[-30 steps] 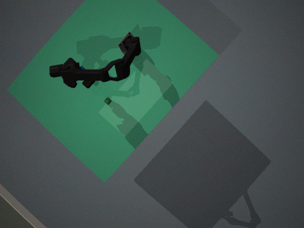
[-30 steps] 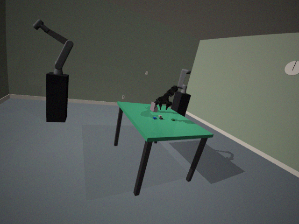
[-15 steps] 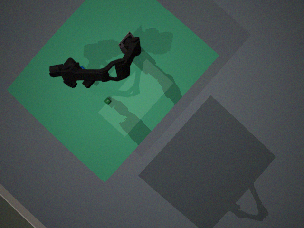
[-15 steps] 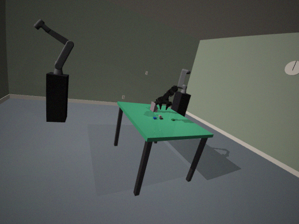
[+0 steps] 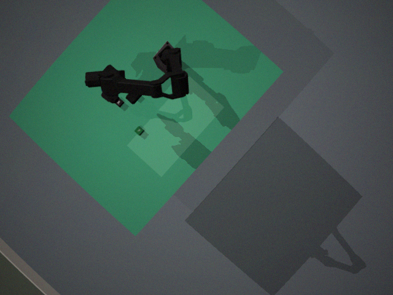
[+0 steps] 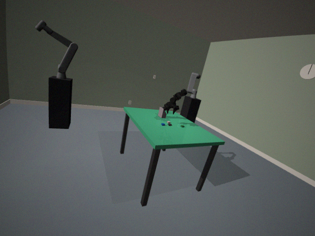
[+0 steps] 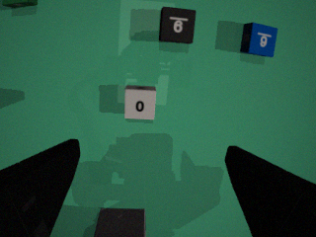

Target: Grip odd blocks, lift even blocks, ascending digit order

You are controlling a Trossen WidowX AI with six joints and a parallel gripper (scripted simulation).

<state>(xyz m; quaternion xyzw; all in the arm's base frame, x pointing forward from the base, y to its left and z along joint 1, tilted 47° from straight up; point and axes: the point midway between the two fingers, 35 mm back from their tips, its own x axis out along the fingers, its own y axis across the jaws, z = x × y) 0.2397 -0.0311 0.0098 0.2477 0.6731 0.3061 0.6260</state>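
Right now my gripper tip is 11 cm above the white block, 1 cm to the right of it and 1 cm past it. From my gripper tip the other things lie so: blue block: 11 cm to the right, 11 cm below, 8 cm ahead; black block: 11 cm below, 8 cm ahead, 2 cm to the right; green block: 15 cm to the left, 11 cm below, 10 cm ahead.
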